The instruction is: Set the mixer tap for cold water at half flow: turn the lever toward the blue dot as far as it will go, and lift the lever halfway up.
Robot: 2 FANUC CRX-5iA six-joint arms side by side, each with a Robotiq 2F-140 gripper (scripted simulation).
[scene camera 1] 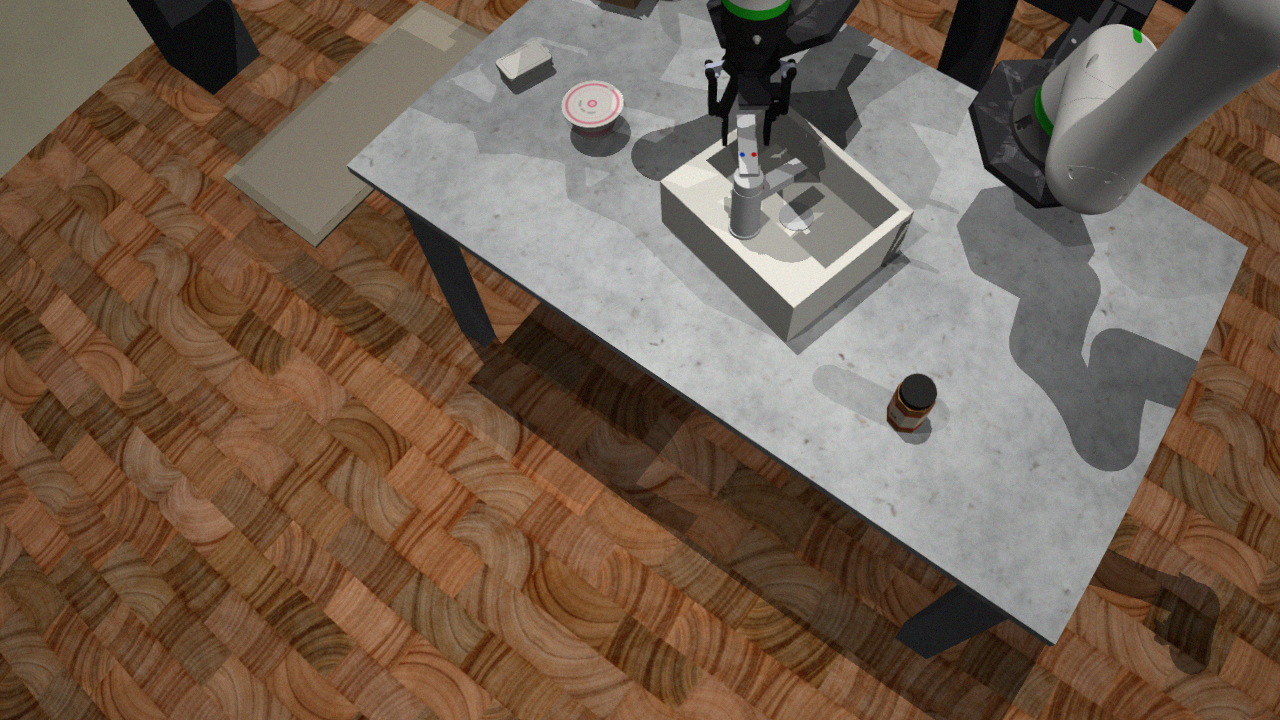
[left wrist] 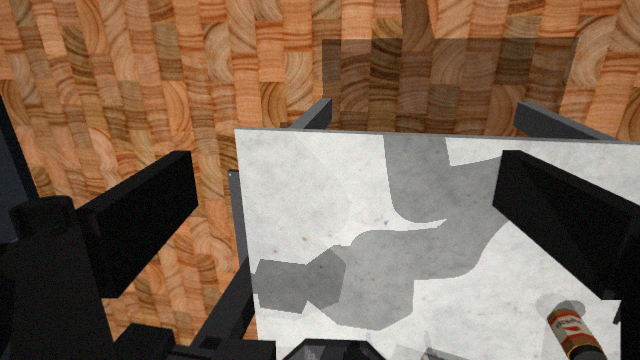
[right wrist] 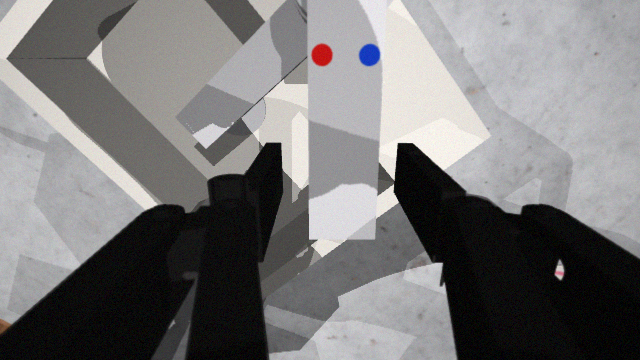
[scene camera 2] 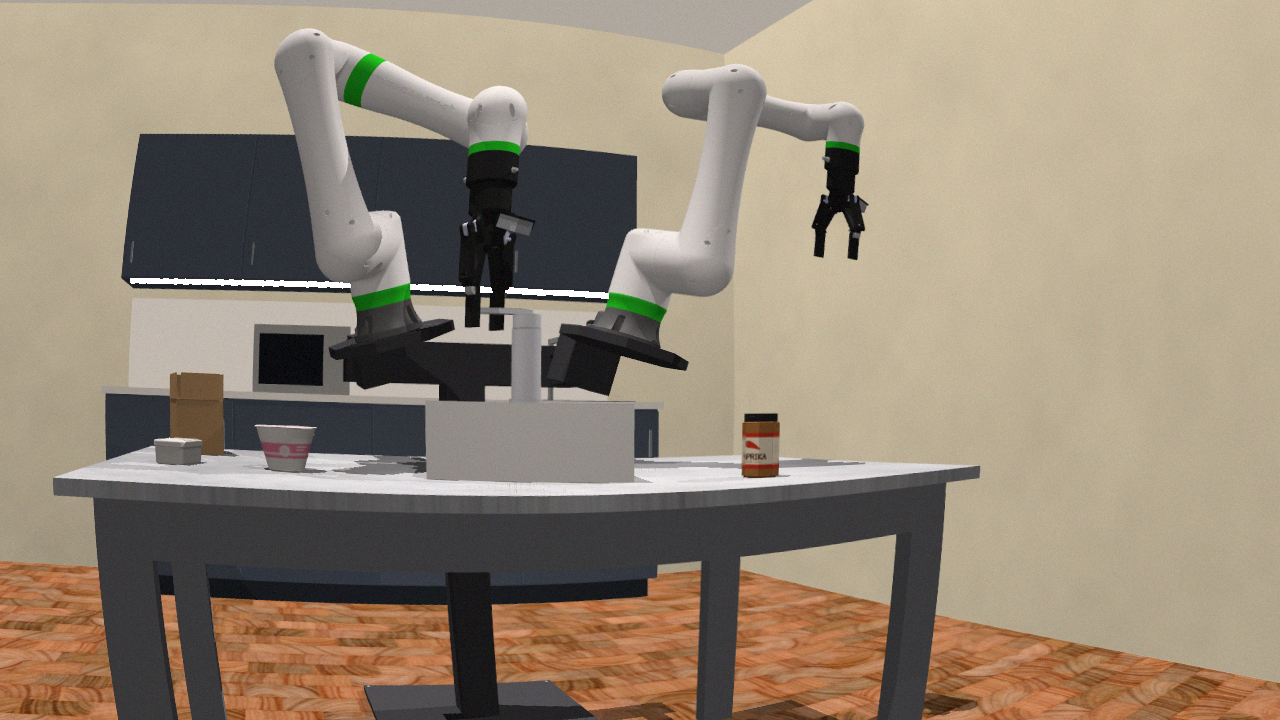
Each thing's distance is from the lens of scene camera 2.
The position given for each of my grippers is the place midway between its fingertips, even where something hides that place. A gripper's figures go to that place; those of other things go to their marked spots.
my left gripper [scene camera 2: 835, 258]: 220 cm
my right gripper [scene camera 2: 484, 328]: 148 cm
